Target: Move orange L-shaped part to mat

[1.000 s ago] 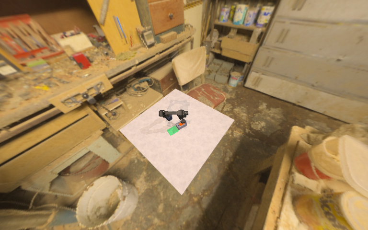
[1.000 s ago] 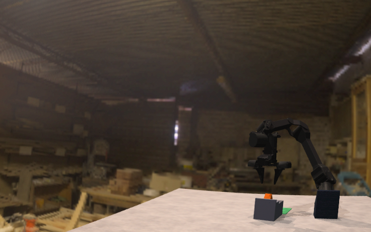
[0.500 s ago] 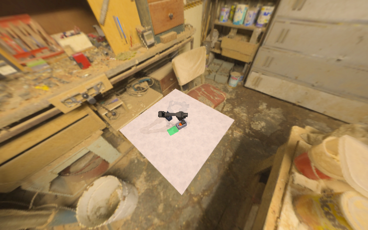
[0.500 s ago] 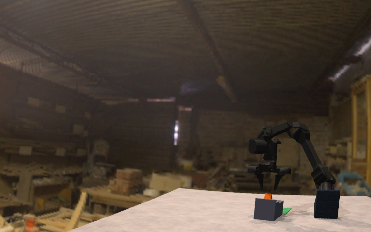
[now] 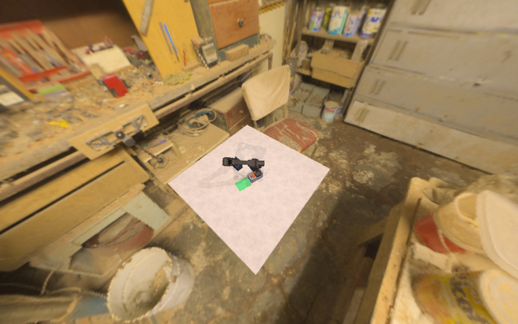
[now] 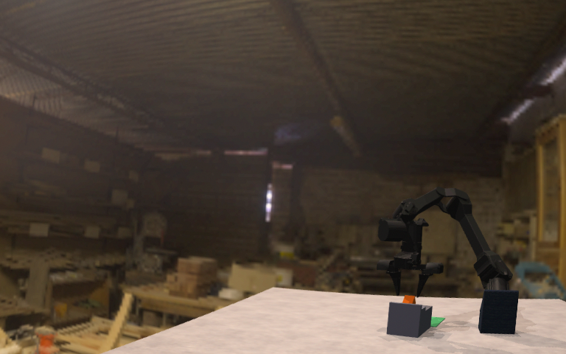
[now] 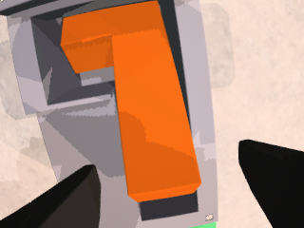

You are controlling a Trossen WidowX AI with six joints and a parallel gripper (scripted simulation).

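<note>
My gripper tip is now 1 cm past the orange L-shaped part, 4 cm to the right of it and 6 cm above it. Round my gripper tip: green mat: 6 cm behind, 13 cm to the right, 11 cm below.
</note>
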